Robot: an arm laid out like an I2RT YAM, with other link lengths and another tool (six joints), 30 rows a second.
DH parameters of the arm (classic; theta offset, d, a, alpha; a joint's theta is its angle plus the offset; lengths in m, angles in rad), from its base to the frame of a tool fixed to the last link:
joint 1: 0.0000 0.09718 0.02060 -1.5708
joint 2: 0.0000 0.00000 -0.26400 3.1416
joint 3: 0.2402 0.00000 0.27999 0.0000
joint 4: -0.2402 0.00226 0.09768 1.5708
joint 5: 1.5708 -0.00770 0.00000 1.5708
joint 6: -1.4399 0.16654 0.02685 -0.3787
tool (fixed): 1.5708 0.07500 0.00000 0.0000
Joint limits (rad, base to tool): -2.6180..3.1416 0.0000..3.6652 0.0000..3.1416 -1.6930..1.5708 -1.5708..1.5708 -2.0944..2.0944
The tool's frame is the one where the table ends.
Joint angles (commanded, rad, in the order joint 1, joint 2, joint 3, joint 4, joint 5, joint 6), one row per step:
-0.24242, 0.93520, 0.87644, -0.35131, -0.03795, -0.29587
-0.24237, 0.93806, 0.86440, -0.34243, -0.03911, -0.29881
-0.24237, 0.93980, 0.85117, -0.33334, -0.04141, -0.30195
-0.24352, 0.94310, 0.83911, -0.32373, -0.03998, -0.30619
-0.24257, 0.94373, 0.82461, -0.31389, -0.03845, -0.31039
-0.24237, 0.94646, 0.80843, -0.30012, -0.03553, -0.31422
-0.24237, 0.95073, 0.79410, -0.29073, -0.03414, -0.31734
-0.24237, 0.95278, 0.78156, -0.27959, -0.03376, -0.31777
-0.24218, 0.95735, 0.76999, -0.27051, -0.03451, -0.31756
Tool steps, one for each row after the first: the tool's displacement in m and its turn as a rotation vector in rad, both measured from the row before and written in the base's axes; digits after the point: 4 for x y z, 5 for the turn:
0.0008, 0.0002, -0.0055, -0.00074, 0.00627, 0.00229
0.0006, 0.0005, -0.0057, -0.00049, 0.00605, 0.00338
0.0005, -0.0009, -0.0055, -0.00298, 0.00648, -0.00071
0.0002, 0.0002, -0.0057, -0.00309, 0.00605, 0.00131
0.0005, -0.0006, -0.0064, -0.00336, 0.00598, -0.00083
0.0003, -0.0003, -0.0074, -0.00113, 0.00965, 0.00008
0.0003, -0.0002, -0.0048, 0.00029, 0.00347, -0.00016
0.0005, 0.0001, -0.0061, 0.00220, 0.00674, 0.00077

